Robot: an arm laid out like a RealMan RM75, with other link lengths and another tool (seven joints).
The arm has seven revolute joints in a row. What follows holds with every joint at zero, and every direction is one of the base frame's. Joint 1 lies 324.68 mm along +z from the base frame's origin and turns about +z. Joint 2 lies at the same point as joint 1 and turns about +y. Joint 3 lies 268.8 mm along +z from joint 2 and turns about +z. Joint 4 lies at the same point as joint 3 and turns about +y. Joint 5 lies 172.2 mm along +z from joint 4 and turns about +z. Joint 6 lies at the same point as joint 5 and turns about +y. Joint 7 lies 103.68 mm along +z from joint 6 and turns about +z. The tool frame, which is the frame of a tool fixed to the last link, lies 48 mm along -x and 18 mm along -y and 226 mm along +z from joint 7; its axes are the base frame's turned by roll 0, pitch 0.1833 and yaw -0.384 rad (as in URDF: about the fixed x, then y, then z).
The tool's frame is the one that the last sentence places.
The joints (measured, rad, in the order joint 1, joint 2, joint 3, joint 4, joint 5, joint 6, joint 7), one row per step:
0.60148, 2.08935, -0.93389, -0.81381, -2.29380, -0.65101, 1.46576
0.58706, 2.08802, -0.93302, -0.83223, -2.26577, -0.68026, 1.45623
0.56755, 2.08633, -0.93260, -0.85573, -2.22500, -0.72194, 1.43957
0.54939, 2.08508, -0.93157, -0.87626, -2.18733, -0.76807, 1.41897
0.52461, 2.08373, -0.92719, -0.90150, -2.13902, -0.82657, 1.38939
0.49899, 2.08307, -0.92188, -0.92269, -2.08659, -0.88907, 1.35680
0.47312, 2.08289, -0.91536, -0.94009, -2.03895, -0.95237, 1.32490
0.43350, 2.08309, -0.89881, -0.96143, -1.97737, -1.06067, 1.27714
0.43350, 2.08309, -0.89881, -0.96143, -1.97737, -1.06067, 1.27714
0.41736, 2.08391, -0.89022, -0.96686, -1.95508, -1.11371, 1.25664
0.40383, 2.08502, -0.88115, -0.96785, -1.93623, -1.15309, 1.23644
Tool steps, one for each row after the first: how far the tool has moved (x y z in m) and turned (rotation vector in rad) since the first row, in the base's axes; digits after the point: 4 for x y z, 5 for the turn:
-0.0038, -0.0038, 0.0003, -0.00652, 0.02300, 0.00731
-0.0102, -0.0097, -0.0001, -0.01832, 0.05425, 0.02130
-0.0175, -0.0169, -0.0026, -0.03723, 0.08213, 0.03947
-0.0266, -0.0266, -0.0044, -0.05849, 0.11647, 0.06485
-0.0370, -0.0380, -0.0068, -0.08222, 0.15523, 0.09396
-0.0468, -0.0506, -0.0093, -0.10721, 0.19205, 0.12315
-0.0614, -0.0734, -0.0137, -0.15227, 0.24709, 0.16976
-0.0614, -0.0734, -0.0137, -0.15227, 0.24709, 0.16976
-0.0683, -0.0852, -0.0171, -0.17791, 0.27217, 0.19145
-0.0729, -0.0945, -0.0187, -0.19402, 0.29198, 0.20840

